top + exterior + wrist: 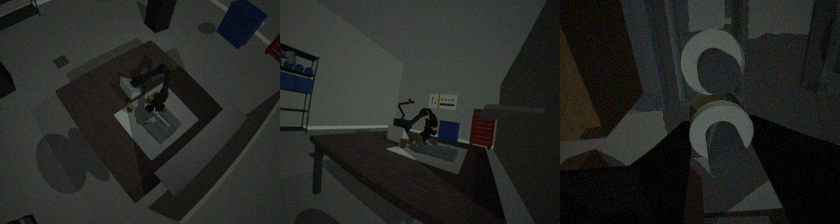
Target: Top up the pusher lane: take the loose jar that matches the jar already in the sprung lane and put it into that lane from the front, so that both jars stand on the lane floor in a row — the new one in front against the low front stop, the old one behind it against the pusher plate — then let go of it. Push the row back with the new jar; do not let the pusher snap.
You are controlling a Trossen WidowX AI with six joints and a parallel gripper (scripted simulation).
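My gripper tip is now 18 cm short of the grey lane fixture and 3 cm above it. Round my gripper tip: pale pusher plate (15 cm ahead, 1 cm to the right).
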